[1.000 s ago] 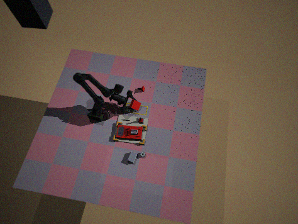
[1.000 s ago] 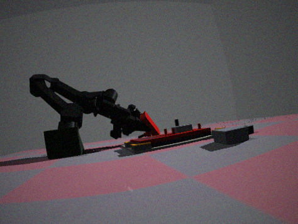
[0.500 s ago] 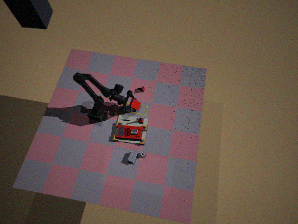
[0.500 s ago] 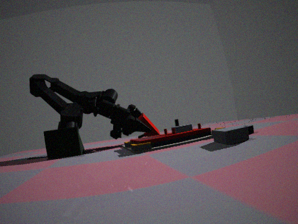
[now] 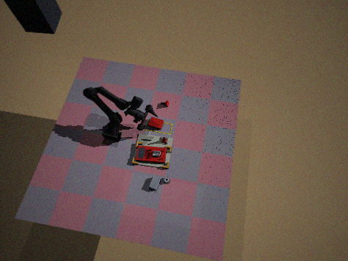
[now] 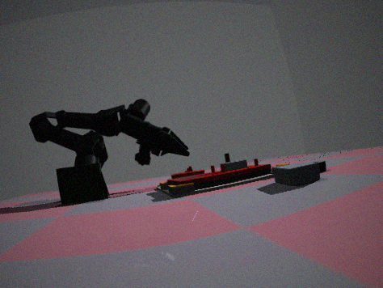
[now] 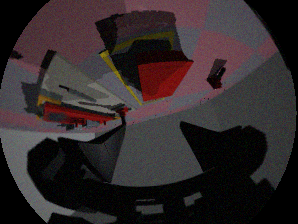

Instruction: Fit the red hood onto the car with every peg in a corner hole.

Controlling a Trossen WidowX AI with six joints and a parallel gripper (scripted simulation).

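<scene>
The red hood lies 30 mm to the left of my gripper tip and 70 mm below it. From my gripper tip the other things lie so: grey engine block (30 mm ahead, 200 mm to the right, 60 mm below).
</scene>
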